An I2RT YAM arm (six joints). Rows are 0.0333 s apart.
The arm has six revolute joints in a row. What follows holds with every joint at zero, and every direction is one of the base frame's. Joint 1 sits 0.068 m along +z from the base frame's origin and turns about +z. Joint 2 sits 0.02 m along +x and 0.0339 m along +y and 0.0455 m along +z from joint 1 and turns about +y. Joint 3 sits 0.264 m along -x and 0.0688 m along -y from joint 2 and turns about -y. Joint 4 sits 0.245 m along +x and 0.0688 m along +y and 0.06 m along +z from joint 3 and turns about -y. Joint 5 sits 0.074 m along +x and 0.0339 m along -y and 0.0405 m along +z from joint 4 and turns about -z. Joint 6 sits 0.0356 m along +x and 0.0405 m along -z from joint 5 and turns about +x. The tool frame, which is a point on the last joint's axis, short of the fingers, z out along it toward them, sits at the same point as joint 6; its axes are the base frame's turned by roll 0, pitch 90 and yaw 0 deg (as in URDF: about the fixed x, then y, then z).
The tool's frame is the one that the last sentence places.
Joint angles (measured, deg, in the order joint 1, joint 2, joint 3, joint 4, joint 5, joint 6), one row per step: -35.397 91.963 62.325 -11.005 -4.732 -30.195; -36.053 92.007 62.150 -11.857 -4.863 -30.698; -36.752 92.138 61.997 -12.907 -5.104 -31.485; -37.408 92.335 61.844 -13.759 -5.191 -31.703; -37.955 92.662 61.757 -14.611 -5.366 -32.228; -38.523 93.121 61.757 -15.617 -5.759 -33.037; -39.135 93.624 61.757 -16.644 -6.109 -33.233; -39.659 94.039 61.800 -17.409 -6.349 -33.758; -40.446 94.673 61.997 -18.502 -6.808 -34.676; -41.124 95.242 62.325 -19.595 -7.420 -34.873
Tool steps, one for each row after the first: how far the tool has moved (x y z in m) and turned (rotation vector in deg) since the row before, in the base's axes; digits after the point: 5 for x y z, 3 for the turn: -0.00344 -0.00242 -0.00247 0.365 1.005 -0.227; -0.00362 -0.00249 -0.00310 0.416 1.266 0.008; -0.00326 -0.00251 -0.00317 0.635 1.002 -0.443; -0.00254 -0.00213 -0.00352 0.549 1.115 -0.054; -0.00238 -0.00223 -0.00395 0.644 1.258 0.285; -0.00260 -0.00242 -0.00419 1.046 1.096 -0.232; -0.00210 -0.00221 -0.00309 0.561 0.936 0.028; -0.00284 -0.00350 -0.00388 0.743 1.237 0.208; -0.00223 -0.00303 -0.00276 1.128 0.756 -0.146
